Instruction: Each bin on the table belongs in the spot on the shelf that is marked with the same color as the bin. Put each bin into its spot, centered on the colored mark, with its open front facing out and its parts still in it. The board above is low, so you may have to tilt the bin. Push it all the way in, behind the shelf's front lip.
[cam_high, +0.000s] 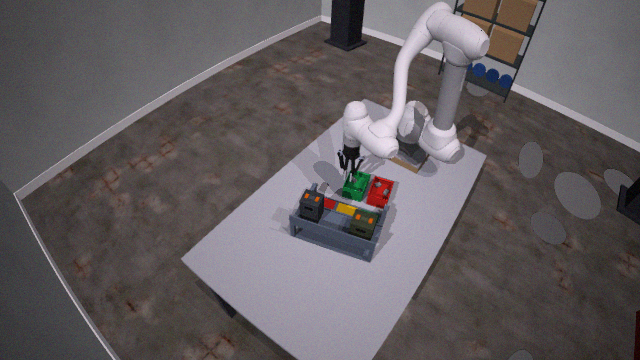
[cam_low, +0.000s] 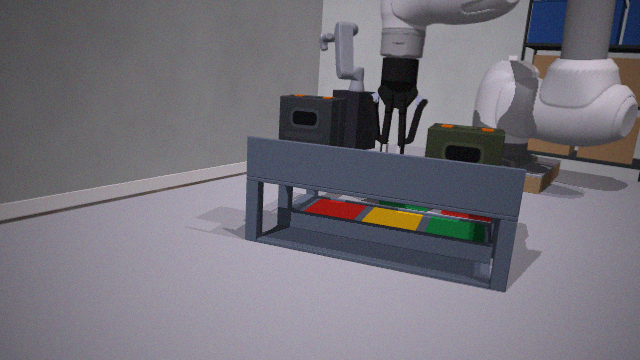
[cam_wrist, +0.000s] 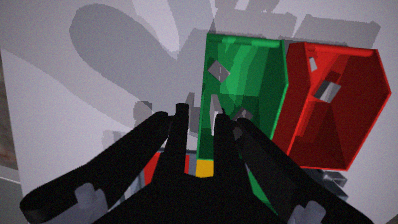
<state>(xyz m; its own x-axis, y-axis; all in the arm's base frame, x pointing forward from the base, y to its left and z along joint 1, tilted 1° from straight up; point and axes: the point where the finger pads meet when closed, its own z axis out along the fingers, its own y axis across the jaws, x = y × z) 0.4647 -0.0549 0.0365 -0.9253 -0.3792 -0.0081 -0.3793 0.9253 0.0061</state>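
Now: the green bin 2 cm behind my hand, 4 cm to the left of it and 5 cm below it. Round my hand: olive box (23 cm ahead, 27 cm to the left, 7 cm above); then red bin (7 cm behind, 16 cm to the left, 5 cm below); then dark grey box (31 cm ahead, 5 cm to the left, 8 cm above).
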